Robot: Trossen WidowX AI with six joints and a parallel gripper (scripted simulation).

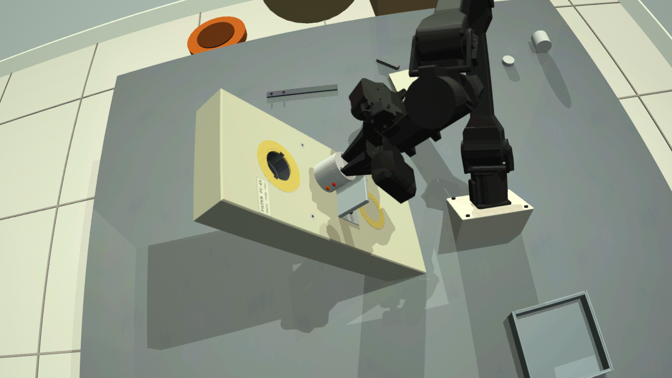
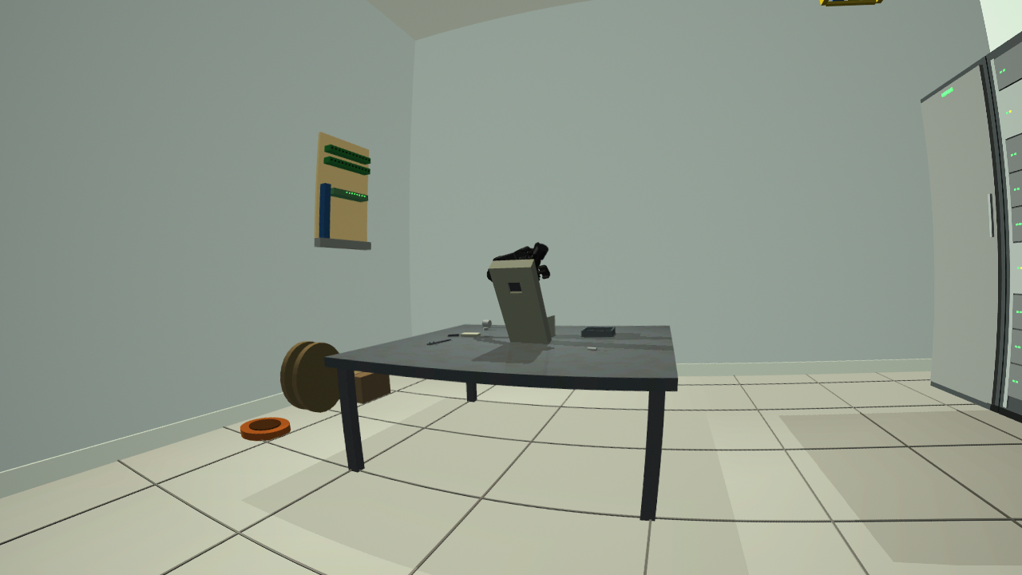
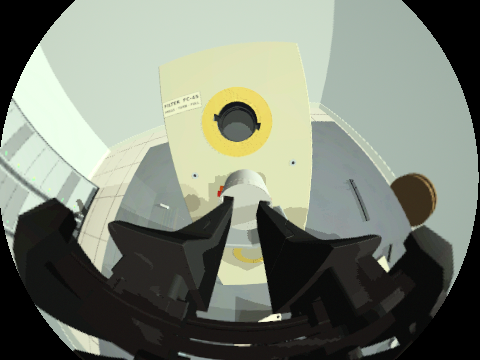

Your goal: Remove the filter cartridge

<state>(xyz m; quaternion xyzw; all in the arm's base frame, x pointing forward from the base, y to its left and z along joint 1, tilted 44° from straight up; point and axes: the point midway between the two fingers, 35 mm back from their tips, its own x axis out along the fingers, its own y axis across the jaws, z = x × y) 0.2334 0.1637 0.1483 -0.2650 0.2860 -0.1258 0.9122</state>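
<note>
The round filter cartridge lies 10 mm below my gripper tip and 10 mm ahead of it. The rest, counted from my gripper tip: grey tray 330 mm behind, 260 mm to the left, 250 mm below; grey shelf 70 mm below.
</note>
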